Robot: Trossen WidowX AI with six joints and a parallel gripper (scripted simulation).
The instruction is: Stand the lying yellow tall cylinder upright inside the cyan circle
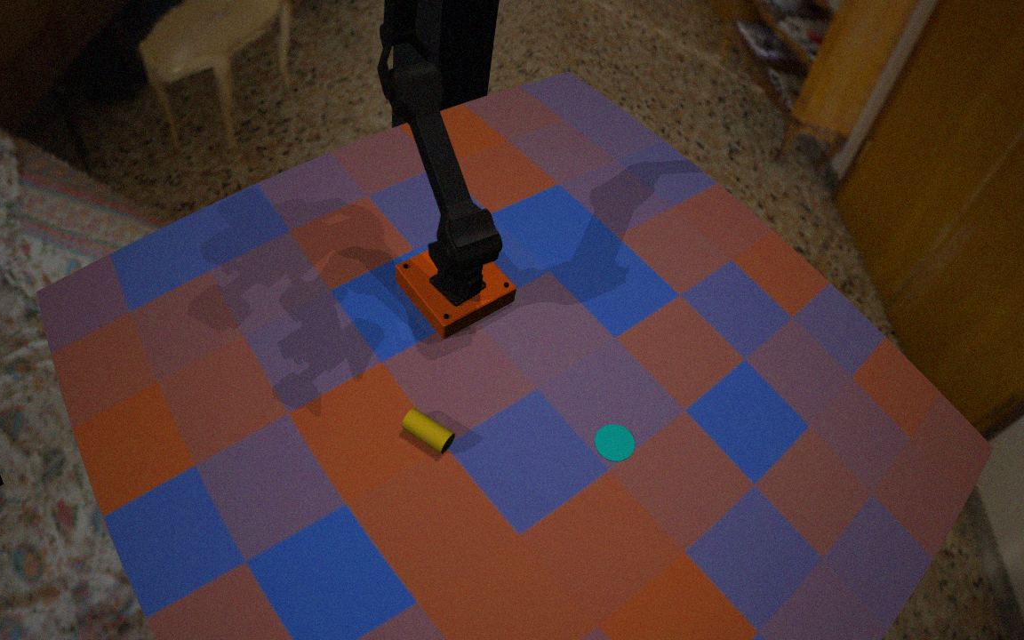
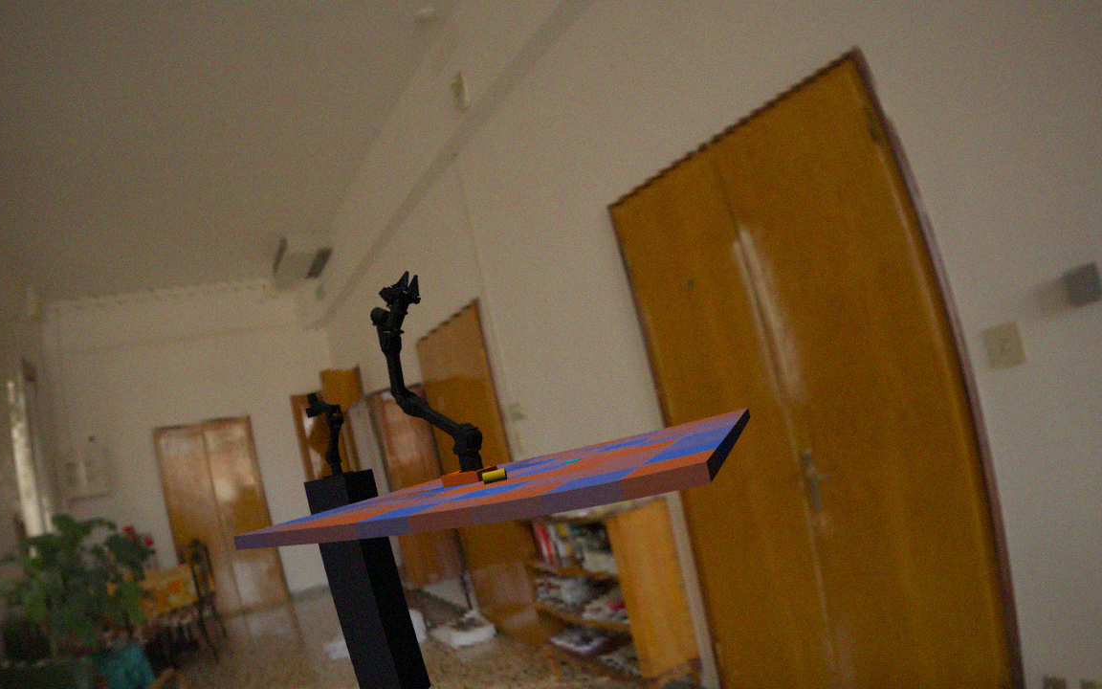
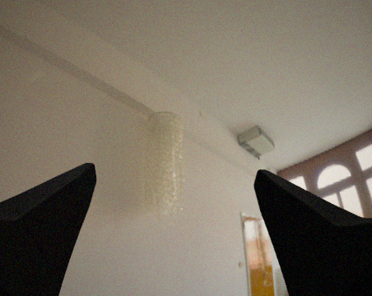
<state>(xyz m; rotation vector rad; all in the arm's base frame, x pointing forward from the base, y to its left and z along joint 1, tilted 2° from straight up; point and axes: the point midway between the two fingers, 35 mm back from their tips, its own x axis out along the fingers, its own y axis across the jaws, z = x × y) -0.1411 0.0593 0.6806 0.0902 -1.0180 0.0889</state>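
Now: the yellow cylinder 73 cm below my gripper tip, 25 cm to the right of it and 25 cm ahead of it. Round my gripper tip: cyan circle (75 cm below, 43 cm ahead, 6 cm to the right).
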